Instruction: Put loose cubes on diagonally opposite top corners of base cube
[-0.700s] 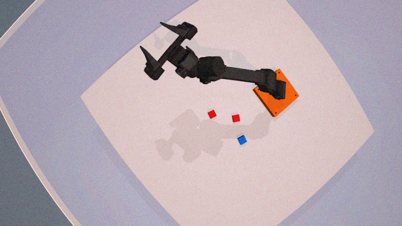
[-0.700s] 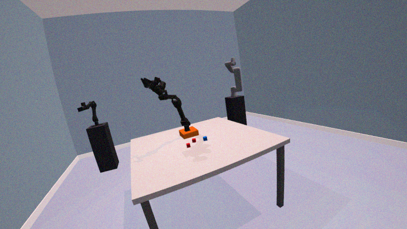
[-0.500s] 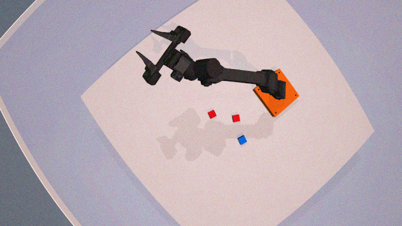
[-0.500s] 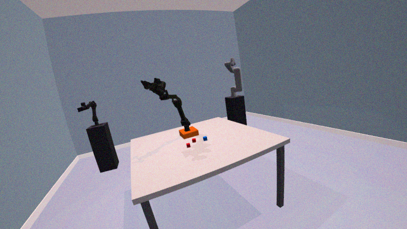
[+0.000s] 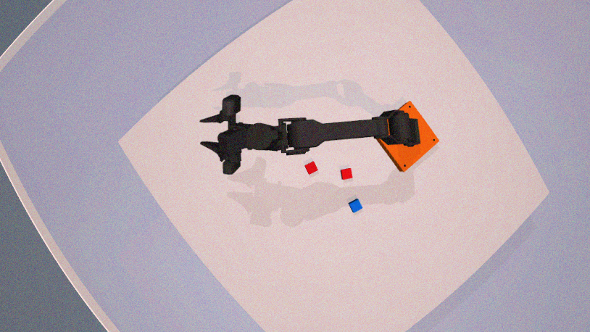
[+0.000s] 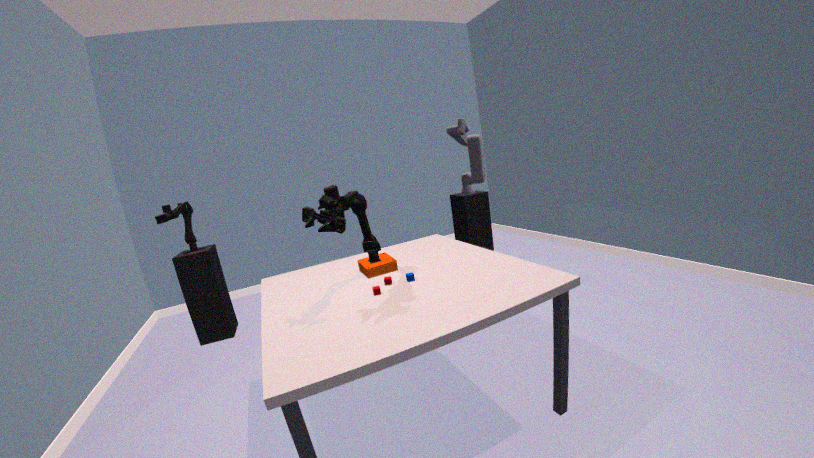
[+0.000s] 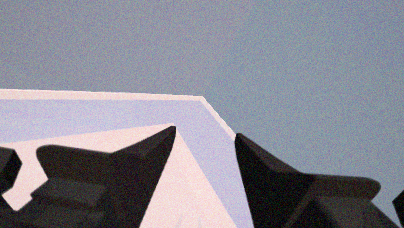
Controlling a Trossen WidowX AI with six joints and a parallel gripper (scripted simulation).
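Right now my gripper tip is 430 mm to the right of the blue cube, 380 mm above it and 240 mm past it.
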